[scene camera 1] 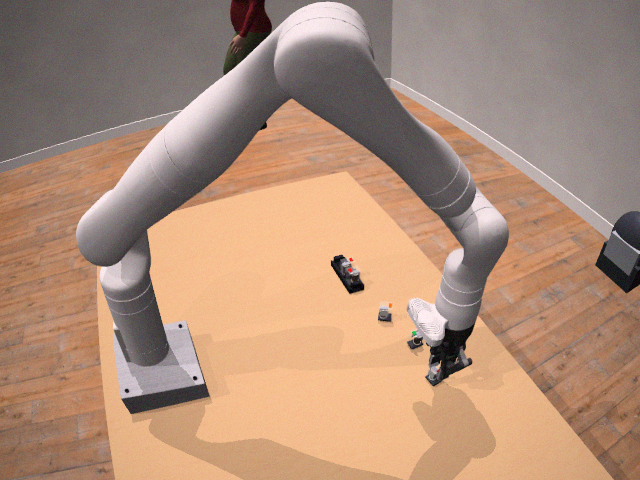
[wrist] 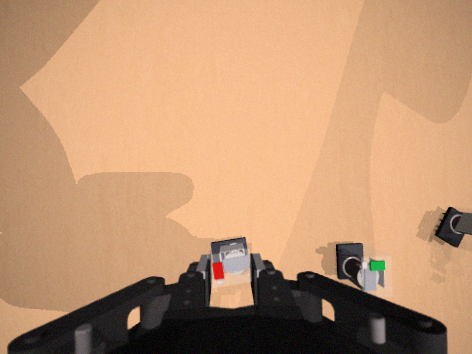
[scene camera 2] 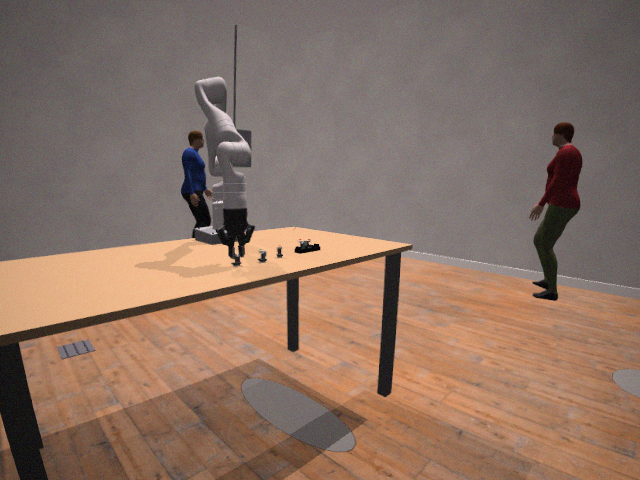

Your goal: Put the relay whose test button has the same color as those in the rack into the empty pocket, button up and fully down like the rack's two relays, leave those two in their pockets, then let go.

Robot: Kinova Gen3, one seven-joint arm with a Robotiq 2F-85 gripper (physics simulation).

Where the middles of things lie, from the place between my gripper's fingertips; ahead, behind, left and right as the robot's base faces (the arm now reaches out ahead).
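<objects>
The red-button relay (wrist: 230,260) has my gripper 10 mm above it, and the green-button relay (wrist: 360,266), counting from my hand, is 100 mm to the left and 10 mm below.
</objects>
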